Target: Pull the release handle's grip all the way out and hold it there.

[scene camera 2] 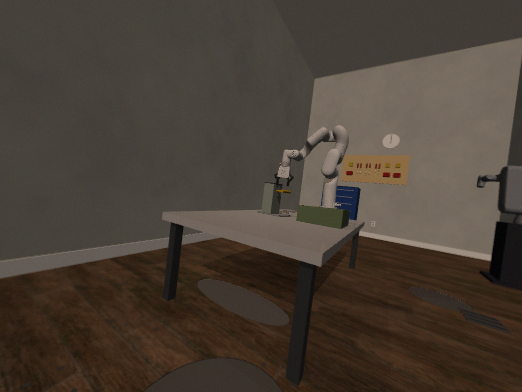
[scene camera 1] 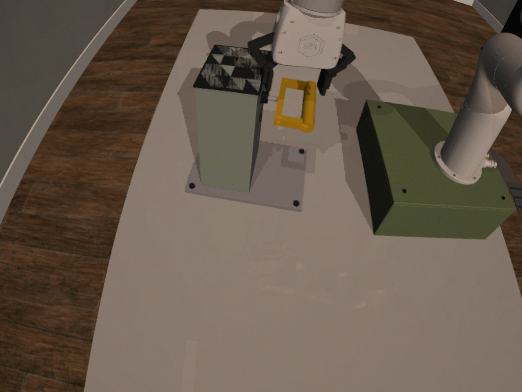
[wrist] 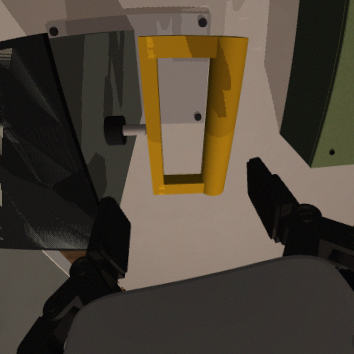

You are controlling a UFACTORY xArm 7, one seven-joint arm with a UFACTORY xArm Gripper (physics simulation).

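Note:
The release handle's yellow grip (scene camera 1: 309, 110) (scene camera 2: 284, 191) (wrist: 223, 115) is the thick bar of a rectangular yellow frame. A thin rod (wrist: 135, 130) joins the frame to a black collar (wrist: 115, 130) on the side of the pale green post (scene camera 1: 227, 140) (scene camera 2: 269, 199) (wrist: 95, 95). A short stretch of rod shows between collar and frame. My gripper (scene camera 1: 295, 96) (scene camera 2: 283, 184) (wrist: 182, 193) is open and empty. In scene camera 1, one finger appears between post and frame, the other beyond the grip. In the wrist view the handle lies ahead of the fingertips. No contact is visible.
The post stands on a grey base plate (scene camera 1: 280, 180) with dark bolts, on the pale table (scene camera 1: 225, 300) (scene camera 2: 240, 226). A green box (scene camera 1: 425, 150) (scene camera 2: 322, 216) (wrist: 335, 90) under the arm's base stands on the handle's grip side. The post's patterned black top (scene camera 1: 231, 70) (wrist: 40, 150) is close beside one finger.

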